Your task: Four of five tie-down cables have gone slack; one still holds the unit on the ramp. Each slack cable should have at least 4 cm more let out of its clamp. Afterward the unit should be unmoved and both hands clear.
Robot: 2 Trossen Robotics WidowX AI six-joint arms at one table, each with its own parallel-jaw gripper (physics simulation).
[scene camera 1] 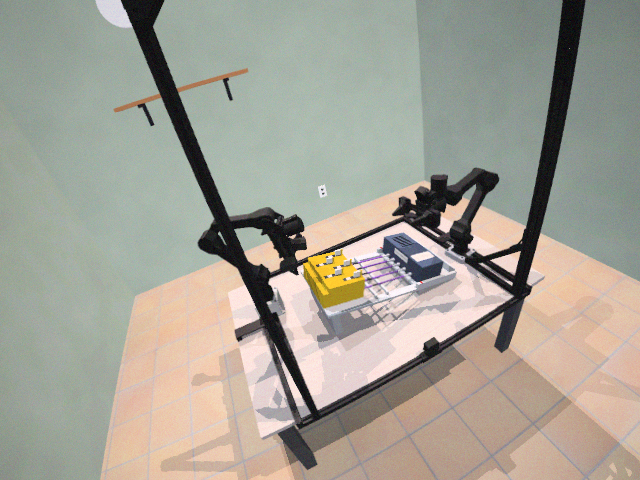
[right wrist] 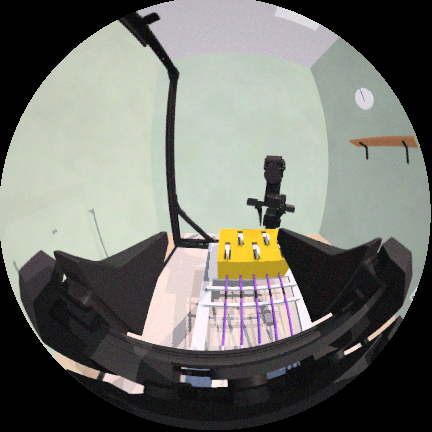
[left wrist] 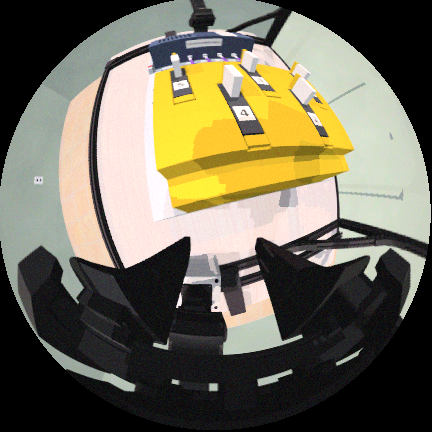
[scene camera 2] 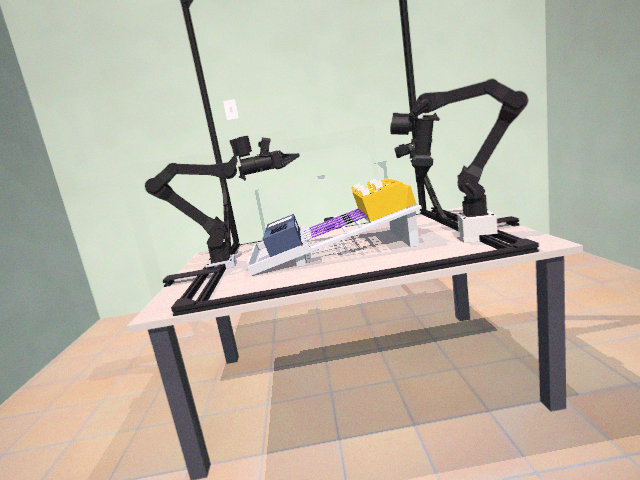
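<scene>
The navy unit (scene camera 1: 413, 258) (scene camera 2: 282, 237) (left wrist: 200, 48) sits at the low end of the white ramp (scene camera 1: 436, 281) (right wrist: 200, 327). Purple cables (scene camera 2: 330, 225) (right wrist: 242, 300) run from it to the yellow clamp block (scene camera 1: 338, 293) (scene camera 2: 387, 202) (left wrist: 200, 135) (right wrist: 252, 270) at the high end. I cannot tell which are slack. White levers stand up on the block, among them lever 4 (left wrist: 233, 81) and lever 5 (left wrist: 175, 66). My left gripper (scene camera 1: 293, 268) (left wrist: 223, 242) is part open and empty, near the block's outer end. My right gripper (scene camera 2: 297, 155) (right wrist: 224, 235) is wide open and empty, high above the unit's side of the table.
Black frame rails (scene camera 1: 377, 384) (scene camera 2: 330, 283) edge the table, with tall posts (scene camera 1: 553, 144) at its corners. A small black box (scene camera 1: 430, 346) sits on the front rail in scene camera 1. The ramp's high end stands on a support leg (scene camera 2: 412, 232).
</scene>
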